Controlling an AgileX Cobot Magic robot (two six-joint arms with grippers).
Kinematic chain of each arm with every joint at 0, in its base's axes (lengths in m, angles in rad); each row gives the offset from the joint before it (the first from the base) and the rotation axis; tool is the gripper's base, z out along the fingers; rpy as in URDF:
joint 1: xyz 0 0 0.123 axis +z
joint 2: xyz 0 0 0 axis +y
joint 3: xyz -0.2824 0 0.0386 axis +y
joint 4: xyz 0.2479 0 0.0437 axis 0.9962 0 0.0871
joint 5: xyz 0 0 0 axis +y
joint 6: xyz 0.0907 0 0.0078 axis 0.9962 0 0.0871
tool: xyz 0 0 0 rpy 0 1.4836 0
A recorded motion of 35 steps. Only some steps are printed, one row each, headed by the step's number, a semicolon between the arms.
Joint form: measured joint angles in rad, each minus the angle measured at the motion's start. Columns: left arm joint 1, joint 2, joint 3, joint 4, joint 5, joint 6; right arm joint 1, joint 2, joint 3, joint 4, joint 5, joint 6.
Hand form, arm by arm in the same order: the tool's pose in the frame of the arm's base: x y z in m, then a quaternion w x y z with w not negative. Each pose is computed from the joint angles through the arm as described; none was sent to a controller.
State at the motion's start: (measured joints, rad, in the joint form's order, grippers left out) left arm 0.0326 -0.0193 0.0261 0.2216 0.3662 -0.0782; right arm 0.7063 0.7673 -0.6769 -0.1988 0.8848 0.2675
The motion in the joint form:
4: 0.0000 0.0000 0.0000 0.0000 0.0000 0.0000; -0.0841 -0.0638 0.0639 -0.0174 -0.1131 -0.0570
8: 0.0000 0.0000 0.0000 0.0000 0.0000 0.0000; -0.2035 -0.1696 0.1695 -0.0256 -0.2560 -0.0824
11: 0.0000 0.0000 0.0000 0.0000 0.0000 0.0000; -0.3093 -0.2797 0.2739 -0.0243 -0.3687 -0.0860
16: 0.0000 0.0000 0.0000 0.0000 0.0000 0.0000; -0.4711 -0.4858 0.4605 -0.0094 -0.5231 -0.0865
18: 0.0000 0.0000 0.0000 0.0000 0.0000 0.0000; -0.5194 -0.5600 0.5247 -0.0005 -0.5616 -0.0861
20: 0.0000 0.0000 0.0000 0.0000 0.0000 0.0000; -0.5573 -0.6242 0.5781 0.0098 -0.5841 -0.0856
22: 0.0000 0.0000 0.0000 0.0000 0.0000 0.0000; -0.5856 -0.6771 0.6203 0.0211 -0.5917 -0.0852
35: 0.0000 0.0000 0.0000 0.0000 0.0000 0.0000; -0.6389 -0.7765 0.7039 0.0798 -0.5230 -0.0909
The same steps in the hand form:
4: 0.0521 0.0089 0.1732 0.59750 0.01478 0.79774 0.07996; 0.1099 0.0620 0.2939 0.39248 -0.22857 0.88854 0.06496
8: 0.0521 0.0089 0.1732 0.59750 0.01478 0.79774 0.07996; 0.1043 0.0437 0.2825 0.45684 -0.19050 0.86699 0.05774
11: 0.0521 0.0089 0.1732 0.59750 0.01478 0.79774 0.07996; 0.0947 0.0289 0.2683 0.50787 -0.14785 0.84714 0.05070
16: 0.0521 0.0089 0.1732 0.59750 0.01478 0.79774 0.07996; 0.0749 0.0111 0.2363 0.57973 -0.08010 0.81014 0.03437
18: 0.0521 0.0089 0.1732 0.59750 0.01478 0.79774 0.07996; 0.0685 0.0071 0.2232 0.59902 -0.05900 0.79805 0.02850
20: 0.0521 0.0089 0.1732 0.59750 0.01478 0.79774 0.07996; 0.0636 0.0044 0.2113 0.61203 -0.04135 0.78939 0.02398
22: 0.0521 0.0089 0.1732 0.59750 0.01478 0.79774 0.07996; 0.0600 0.0026 0.2009 0.61905 -0.02683 0.78461 0.02104
35: 0.0521 0.0089 0.1732 0.59750 0.01478 0.79774 0.07996; 0.0532 -0.0003 0.1721 0.59716 0.01169 0.80171 0.02277

